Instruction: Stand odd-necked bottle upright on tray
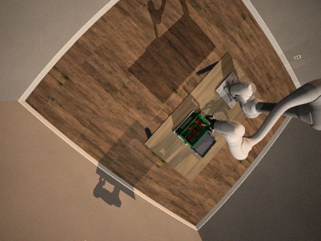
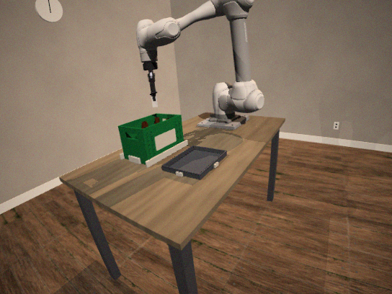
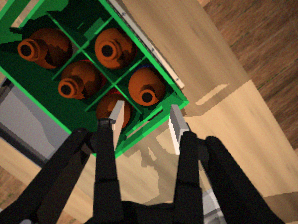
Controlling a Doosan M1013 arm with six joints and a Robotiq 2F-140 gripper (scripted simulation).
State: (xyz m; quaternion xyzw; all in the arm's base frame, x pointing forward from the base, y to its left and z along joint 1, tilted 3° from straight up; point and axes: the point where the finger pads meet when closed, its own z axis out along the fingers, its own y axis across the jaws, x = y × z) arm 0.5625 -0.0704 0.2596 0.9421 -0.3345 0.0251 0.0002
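My gripper is now 17 cm above the green crate, 9 cm short of it and 5 cm to the right of it. Round my hand: dark grey tray 33 cm to the left, 25 cm below, 7 cm ahead.
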